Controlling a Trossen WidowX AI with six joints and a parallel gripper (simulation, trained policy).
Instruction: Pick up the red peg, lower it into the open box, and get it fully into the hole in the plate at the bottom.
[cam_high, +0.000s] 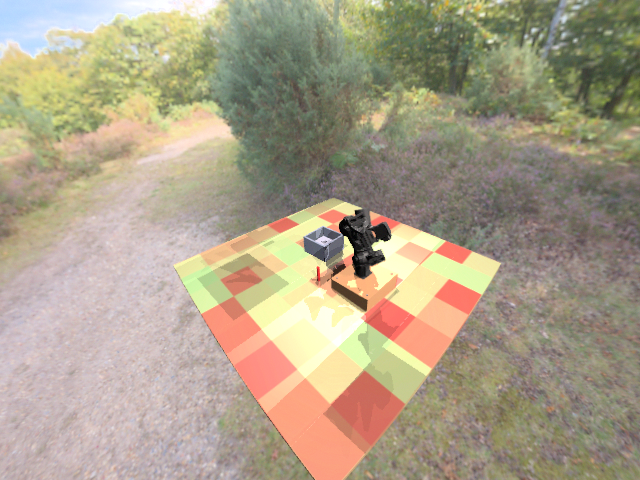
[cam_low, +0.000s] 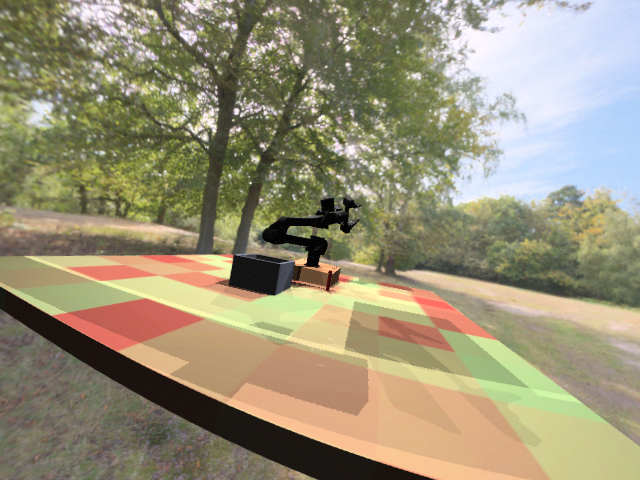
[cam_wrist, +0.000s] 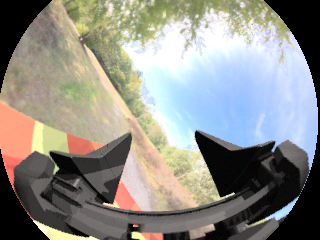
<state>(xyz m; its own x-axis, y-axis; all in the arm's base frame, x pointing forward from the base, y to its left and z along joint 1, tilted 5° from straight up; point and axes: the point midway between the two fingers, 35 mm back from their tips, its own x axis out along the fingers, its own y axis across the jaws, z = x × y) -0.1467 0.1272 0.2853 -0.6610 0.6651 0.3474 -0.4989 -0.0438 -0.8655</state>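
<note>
The red peg lies 33 cm below my gripper tip, 31 cm ahead of it and 3 cm to the right of it. The rest, counted from my gripper tip: grey box (49 cm ahead, 34 cm below, 22 cm to the right); then light plate (49 cm ahead, 32 cm below, 22 cm to the right).
</note>
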